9 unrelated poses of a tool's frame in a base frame.
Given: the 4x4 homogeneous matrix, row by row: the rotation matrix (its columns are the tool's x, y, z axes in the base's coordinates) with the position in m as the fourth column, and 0 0 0 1 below. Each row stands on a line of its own.
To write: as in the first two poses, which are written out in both.
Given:
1:
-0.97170 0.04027 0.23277 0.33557
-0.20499 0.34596 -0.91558 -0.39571
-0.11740 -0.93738 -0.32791 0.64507
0 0 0 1
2:
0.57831 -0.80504 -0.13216 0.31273
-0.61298 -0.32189 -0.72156 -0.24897
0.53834 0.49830 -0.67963 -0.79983
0 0 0 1
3:
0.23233 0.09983 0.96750 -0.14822
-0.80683 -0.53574 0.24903 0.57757
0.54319 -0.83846 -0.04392 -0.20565
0 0 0 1
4:
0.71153 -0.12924 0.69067 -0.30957
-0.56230 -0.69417 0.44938 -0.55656
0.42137 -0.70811 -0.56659 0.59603
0 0 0 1
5:
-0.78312 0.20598 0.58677 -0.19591
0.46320 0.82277 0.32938 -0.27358
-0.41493 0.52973 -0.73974 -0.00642
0 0 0 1
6:
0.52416 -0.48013 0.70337 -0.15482
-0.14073 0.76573 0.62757 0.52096
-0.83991 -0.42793 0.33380 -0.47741
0 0 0 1
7:
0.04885 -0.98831 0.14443 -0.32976
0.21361 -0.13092 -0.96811 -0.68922
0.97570 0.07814 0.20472 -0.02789
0 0 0 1
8:
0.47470 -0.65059 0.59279 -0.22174
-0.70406 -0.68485 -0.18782 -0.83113
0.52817 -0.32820 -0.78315 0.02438
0 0 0 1
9:
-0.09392 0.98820 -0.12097 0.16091
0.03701 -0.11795 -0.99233 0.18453
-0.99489 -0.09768 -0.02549 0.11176
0 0 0 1
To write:
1: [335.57 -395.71 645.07 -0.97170 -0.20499 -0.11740 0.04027 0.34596 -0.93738]
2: [312.73 -248.97 -799.83 0.57831 -0.61298 0.53834 -0.80504 -0.32189 0.49830]
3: [-148.22 577.57 -205.65 0.23233 -0.80683 0.54319 0.09983 -0.53574 -0.83846]
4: [-309.57 -556.56 596.03 0.71153 -0.56230 0.42137 -0.12924 -0.69417 -0.70811]
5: [-195.91 -273.58 -6.42 -0.78312 0.46320 -0.41493 0.20598 0.82277 0.52973]
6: [-154.82 520.96 -477.41 0.52416 -0.14073 -0.83991 -0.48013 0.76573 -0.42793]
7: [-329.76 -689.22 -27.89 0.04885 0.21361 0.97570 -0.98831 -0.13092 0.07814]
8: [-221.74 -831.13 24.38 0.47470 -0.70406 0.52817 -0.65059 -0.68485 -0.32820]
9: [160.91 184.53 111.76 -0.09392 0.03701 -0.99489 0.98820 -0.11795 -0.09768]
